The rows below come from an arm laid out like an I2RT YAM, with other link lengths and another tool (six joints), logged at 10 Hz.
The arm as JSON. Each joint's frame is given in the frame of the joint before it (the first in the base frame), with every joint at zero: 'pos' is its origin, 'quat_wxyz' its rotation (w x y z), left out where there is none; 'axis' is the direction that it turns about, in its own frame. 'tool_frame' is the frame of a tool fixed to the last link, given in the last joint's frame.
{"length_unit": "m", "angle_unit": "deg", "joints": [
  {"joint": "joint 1", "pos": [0.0, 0.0, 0.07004], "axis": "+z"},
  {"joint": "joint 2", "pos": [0.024, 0.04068, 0.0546], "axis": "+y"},
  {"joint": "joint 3", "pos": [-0.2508, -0.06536, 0.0], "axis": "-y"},
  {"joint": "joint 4", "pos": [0.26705, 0.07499, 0.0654], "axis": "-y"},
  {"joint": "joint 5", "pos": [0.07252, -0.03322, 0.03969], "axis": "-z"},
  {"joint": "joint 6", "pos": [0.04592, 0.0, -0.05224], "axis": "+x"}
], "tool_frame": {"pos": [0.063, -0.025, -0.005], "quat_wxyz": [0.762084, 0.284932, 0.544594, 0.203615]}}
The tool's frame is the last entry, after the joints.
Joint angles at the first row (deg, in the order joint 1, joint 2, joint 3, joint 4, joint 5, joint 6):
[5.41 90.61 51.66 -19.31 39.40 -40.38]
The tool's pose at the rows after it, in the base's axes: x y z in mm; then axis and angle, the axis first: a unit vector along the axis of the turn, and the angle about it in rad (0 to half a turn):
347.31 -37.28 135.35 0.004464 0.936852 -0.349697 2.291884
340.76 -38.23 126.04 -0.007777 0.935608 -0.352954 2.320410
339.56 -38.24 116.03 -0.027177 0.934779 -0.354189 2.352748
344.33 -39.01 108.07 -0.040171 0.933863 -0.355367 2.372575
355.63 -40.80 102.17 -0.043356 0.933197 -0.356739 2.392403
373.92 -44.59 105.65 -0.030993 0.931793 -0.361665 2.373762
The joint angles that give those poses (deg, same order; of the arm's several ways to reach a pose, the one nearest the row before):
[5.41 89.54 50.41 -20.29 39.81 -39.81]
[5.41 89.62 48.60 -19.79 40.21 -40.69]
[5.41 90.96 47.88 -19.09 40.36 -42.37]
[5.17 93.19 48.40 -17.96 40.40 -43.86]
[4.71 96.77 51.09 -17.91 40.47 -44.34]
[3.92 99.94 55.16 -17.39 40.62 -44.21]

